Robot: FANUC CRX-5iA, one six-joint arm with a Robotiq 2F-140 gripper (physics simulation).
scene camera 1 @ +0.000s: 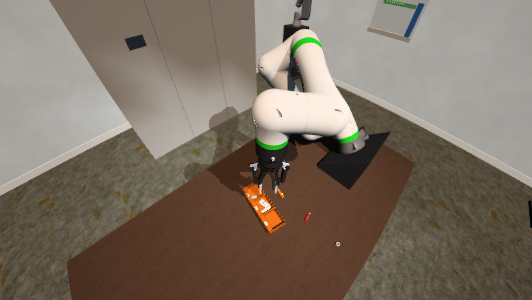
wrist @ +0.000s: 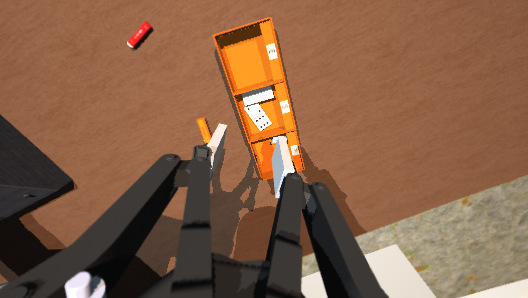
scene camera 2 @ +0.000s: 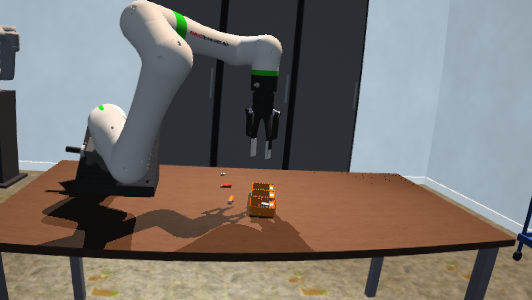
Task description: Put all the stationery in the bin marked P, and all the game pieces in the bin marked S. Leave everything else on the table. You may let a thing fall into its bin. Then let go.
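Where they show: gripper, fingertip midpoint: (scene camera 1: 267,190) (wrist: 250,142) (scene camera 2: 260,157); arm's base, link origin: (scene camera 1: 351,147).
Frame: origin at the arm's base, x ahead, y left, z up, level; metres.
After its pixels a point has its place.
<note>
An orange box (scene camera 1: 273,219) {x 0.565, y -0.020, z -0.115 m} (scene camera 2: 262,213) {x 0.549, y -0.226, z -0.112 m} (wrist: 245,62) {x 0.565, y -0.020, z -0.115 m} has three bins in a row. By the wrist view, the middle bin (wrist: 285,123) {x 0.587, y -0.131, z -0.087 m} holds a white domino (wrist: 258,117) {x 0.548, y -0.109, z -0.108 m} with black dots and a white-and-grey block (wrist: 258,96) {x 0.563, y -0.075, z -0.103 m}. The bin nearest the gripper (wrist: 263,154) {x 0.544, y -0.088, z 0.050 m} holds a small white piece, mostly hidden behind a finger. The far bin looks empty. The bin labels are too blurred to read. My gripper (scene camera 1: 268,191) {x 0.544, y -0.088, z 0.050 m} (scene camera 2: 260,156) {x 0.544, y -0.088, z 0.050 m} (wrist: 250,142) {x 0.544, y -0.088, z 0.050 m} is partly open, with nothing between its fingers, and hangs well above the box.
An orange cylinder (scene camera 1: 281,193) {x 0.447, y -0.091, z -0.107 m} (scene camera 2: 230,199) {x 0.446, y -0.111, z -0.108 m} (wrist: 203,130) {x 0.449, y -0.090, z -0.108 m} lies beside the box. A red cylinder (scene camera 1: 307,217) {x 0.439, y 0.079, z -0.112 m} (scene camera 2: 226,185) {x 0.437, y 0.073, z -0.114 m} (wrist: 140,35) {x 0.439, y 0.075, z -0.112 m} lies farther off. A small white round piece (scene camera 1: 338,244) {x 0.428, y 0.254, z -0.113 m} (scene camera 2: 222,174) {x 0.424, y 0.244, z -0.118 m} lies beyond it. The arm's black base plate (scene camera 1: 345,170) {x 0.156, y 0.062, z -0.011 m} stands on the table (scene camera 1: 190,250) {x 0.933, y -0.143, z -0.122 m} (scene camera 2: 380,215) {x 0.996, y -0.199, z -0.122 m}.
</note>
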